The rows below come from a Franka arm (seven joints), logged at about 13 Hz.
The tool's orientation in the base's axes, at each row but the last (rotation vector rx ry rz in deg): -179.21 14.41 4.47; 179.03 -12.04 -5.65; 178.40 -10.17 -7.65; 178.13 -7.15 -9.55; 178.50 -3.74 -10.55; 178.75 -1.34 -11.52; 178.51 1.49 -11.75; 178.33 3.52 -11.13
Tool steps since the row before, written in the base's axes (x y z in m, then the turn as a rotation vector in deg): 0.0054 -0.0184 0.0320 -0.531 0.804 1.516; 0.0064 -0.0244 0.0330 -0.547 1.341 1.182; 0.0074 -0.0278 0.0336 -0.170 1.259 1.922; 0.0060 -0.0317 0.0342 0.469 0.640 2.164; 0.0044 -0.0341 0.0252 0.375 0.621 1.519; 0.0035 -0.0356 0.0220 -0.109 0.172 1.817; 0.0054 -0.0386 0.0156 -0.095 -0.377 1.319; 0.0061 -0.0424 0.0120 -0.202 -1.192 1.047
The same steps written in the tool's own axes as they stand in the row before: 0.0067 0.0173 -0.0323 -0.727 -0.707 -1.483; 0.0075 0.0237 -0.0332 -0.794 -1.241 -1.150; 0.0077 0.0276 -0.0337 -0.474 -1.184 -1.919; 0.0049 0.0321 -0.0340 0.184 -0.610 -2.215; 0.0029 0.0345 -0.0249 0.167 -0.601 -1.563; 0.0012 0.0359 -0.0218 -0.344 -0.141 -1.790; 0.0027 0.0390 -0.0154 -0.273 0.399 -1.287; 0.0029 0.0428 -0.0116 -0.376 1.203 -0.984
